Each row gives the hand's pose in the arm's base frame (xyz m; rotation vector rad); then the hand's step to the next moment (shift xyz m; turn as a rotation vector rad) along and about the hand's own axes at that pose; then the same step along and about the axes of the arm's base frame.
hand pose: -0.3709 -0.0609 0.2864 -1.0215 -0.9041 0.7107
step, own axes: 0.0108 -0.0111 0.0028 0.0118 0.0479 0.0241
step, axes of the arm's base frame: 0.0034 0.0061 0.0141 -0.0199 0.0371 -0.0352
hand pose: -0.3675 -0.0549 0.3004 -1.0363 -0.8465 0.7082
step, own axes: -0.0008 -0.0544 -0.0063 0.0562 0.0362 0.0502
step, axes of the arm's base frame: 0.0108 -0.0225 0.0487 -0.0190 0.0812 -0.0061
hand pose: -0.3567 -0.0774 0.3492 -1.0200 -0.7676 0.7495
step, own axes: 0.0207 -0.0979 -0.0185 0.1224 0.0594 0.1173
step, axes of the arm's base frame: 0.0438 -0.0239 0.0887 -0.0445 0.1739 0.0074
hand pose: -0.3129 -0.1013 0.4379 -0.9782 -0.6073 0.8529
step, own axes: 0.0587 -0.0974 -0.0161 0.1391 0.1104 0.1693
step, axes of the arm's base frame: 0.0772 0.0134 0.0840 -0.0929 0.2267 -0.0140
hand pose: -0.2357 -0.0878 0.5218 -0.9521 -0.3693 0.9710
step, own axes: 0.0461 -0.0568 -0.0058 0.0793 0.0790 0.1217
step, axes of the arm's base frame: 0.0590 0.0228 0.0372 -0.0779 0.1457 -0.0070
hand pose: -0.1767 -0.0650 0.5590 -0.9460 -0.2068 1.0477
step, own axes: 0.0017 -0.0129 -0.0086 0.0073 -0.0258 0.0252
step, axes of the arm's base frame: 0.0140 -0.0056 0.0040 0.0063 0.0160 0.0325
